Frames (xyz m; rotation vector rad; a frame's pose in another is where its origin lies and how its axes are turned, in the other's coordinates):
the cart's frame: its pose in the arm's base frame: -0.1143 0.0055 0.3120 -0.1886 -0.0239 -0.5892
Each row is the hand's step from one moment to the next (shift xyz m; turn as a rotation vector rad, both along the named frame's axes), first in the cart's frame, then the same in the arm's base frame.
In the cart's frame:
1: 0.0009 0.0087 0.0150 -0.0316 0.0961 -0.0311
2: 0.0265 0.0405 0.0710 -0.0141 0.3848 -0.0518
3: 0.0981 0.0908 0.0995 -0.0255 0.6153 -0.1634
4: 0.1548 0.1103 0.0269 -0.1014 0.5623 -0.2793
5: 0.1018 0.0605 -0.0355 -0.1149 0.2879 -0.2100
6: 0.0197 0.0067 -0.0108 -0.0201 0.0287 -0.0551
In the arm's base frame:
1: 0.0060 0.0093 0.0133 0.0260 0.0900 -0.0493
2: 0.0467 0.0315 0.0649 0.2000 0.3117 -0.1174
3: 0.1351 0.0383 0.0898 0.3148 0.4853 -0.2671
4: 0.1907 0.0096 0.0195 0.2187 0.4626 -0.3777
5: 0.1171 -0.0132 -0.0374 0.0575 0.2592 -0.2640
6: 0.0198 -0.0074 -0.0102 -0.0025 0.0243 -0.0605

